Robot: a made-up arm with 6 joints.
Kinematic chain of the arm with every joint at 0, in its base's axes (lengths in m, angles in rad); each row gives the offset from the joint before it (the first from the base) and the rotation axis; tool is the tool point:
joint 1: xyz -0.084 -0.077 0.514 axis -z
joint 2: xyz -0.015 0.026 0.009 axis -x
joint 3: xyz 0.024 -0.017 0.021 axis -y
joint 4: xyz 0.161 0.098 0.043 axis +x
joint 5: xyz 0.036 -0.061 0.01 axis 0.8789 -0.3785 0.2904
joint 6: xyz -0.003 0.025 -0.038 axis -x
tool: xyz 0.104 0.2 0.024
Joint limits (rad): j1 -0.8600..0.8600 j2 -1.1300..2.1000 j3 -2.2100..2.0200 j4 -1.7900..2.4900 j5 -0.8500..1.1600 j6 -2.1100..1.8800
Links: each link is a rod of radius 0.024 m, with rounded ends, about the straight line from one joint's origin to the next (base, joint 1, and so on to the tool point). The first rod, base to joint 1, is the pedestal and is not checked.
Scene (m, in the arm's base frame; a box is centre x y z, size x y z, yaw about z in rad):
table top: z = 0
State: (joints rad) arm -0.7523 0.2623 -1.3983 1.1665 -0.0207 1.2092
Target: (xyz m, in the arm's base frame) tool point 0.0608 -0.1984 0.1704
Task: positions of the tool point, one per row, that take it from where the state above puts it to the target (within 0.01 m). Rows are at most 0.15 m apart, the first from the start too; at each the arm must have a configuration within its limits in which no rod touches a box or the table.
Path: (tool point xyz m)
1: -0.1178 0.0815 0.1402
2: -0.0436 -0.0020 0.1212
3: 0.0177 -0.0982 0.1312
4: 0.0608 -0.1984 0.1704

